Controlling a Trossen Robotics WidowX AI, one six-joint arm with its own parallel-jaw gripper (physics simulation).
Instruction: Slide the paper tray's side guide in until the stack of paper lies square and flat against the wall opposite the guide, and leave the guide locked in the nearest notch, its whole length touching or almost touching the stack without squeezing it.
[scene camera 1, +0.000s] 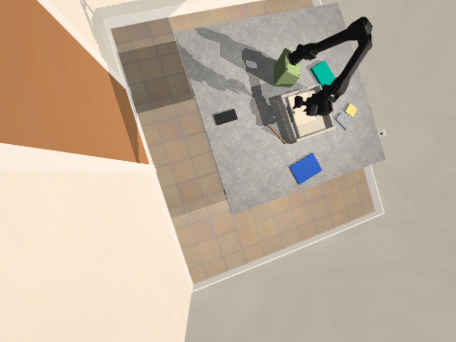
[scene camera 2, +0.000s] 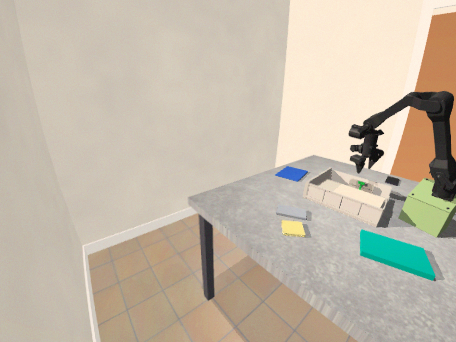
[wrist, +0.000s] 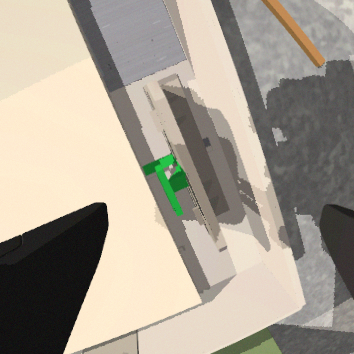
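Seen in the pictures: gripper, fingertip midpoint: (scene camera 1: 298, 110) (scene camera 2: 363, 170) (wrist: 215, 215); arm's base at its link origin: (scene camera 1: 292, 59) (scene camera 2: 443, 193).
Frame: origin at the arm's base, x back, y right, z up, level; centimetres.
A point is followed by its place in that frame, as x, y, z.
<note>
The beige paper tray (scene camera 1: 326, 131) {-45.9, -23.6, -5.9} (scene camera 2: 331, 198) {-31.6, -27.6, -10.1} (wrist: 175, 316) {-17.4, -3.5, -11.4} stands on the table. A cream paper stack (scene camera 1: 311, 126) {-40.6, -16.4, -10.9} (scene camera 2: 354, 194) {-29.0, -11.5, -10.9} (wrist: 95, 155) {-33.3, -6.4, -10.9} lies flat in it. In the wrist view the side guide (wrist: 192, 172) {-32.0, -0.8, -7.1}, a thin beige plate, stands near one tray wall, roughly parallel to the stack's edge with a strip of tray floor between. Its green lever (wrist: 171, 187) {-31.1, -2.0, -7.9} (scene camera 2: 361, 185) {-30.9, -1.6, -9.0} (scene camera 1: 294, 112) {-31.3, -2.2, -7.2} is on the stack side. The wall opposite the guide is outside the wrist view. My gripper (scene camera 1: 299, 105) {-32.0, -1.2, -1.3} (scene camera 2: 365, 168) {-32.0, -1.2, -1.3} (wrist: 215, 215) {-32.0, -1.2, -1.3} is open and empty above the tray, its fingers on either side of the guide.
A wooden stick (scene camera 1: 276, 133) {-43.2, 8.6, -14.5} (wrist: 295, 32) {-39.9, 11.0, -14.4} lies outside the tray's guide side. The green arm base (scene camera 1: 287, 71) {-8.9, 5.1, 1.9} (scene camera 2: 429, 207) {-1.6, -7.1, -4.9} stands beside the tray. Blue (scene camera 1: 305, 168) {-70.1, -10.8, -14.3} (scene camera 2: 292, 173) {-69.0, -12.5, -14.3}, teal (scene camera 1: 323, 73) {-0.8, -32.5, -13.3} (scene camera 2: 397, 253) {-1.1, -34.7, -13.2}, yellow (scene camera 1: 351, 110) {-29.3, -53.6, -14.1} (scene camera 2: 293, 228) {-28.4, -54.2, -14.1}, grey (scene camera 2: 291, 212) {-36.4, -47.1, -14.1} and black (scene camera 1: 225, 117) {-29.9, 44.1, -14.2} blocks lie around.
</note>
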